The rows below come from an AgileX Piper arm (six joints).
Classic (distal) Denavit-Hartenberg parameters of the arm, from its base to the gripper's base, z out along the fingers. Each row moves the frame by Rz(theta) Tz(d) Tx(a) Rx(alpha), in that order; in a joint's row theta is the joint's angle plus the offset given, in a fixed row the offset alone. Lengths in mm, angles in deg.
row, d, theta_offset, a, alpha
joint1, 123, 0, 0, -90
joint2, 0, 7.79, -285, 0
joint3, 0, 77.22, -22, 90
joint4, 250.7, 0, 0, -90
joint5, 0, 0, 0, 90
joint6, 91, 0, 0, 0
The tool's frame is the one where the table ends.
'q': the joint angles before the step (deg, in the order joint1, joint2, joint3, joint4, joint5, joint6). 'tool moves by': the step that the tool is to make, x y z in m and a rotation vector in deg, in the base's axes. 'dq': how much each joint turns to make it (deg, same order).
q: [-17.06, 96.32, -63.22, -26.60, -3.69, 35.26]
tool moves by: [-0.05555, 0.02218, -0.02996, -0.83, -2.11, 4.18]
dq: [-0.25, -7.97, 18.38, 6.72, -13.10, -9.40]
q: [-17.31, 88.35, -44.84, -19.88, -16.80, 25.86]
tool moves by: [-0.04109, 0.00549, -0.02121, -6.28, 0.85, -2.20]
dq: [0.00, -4.82, 11.57, 16.78, -6.60, -21.20]
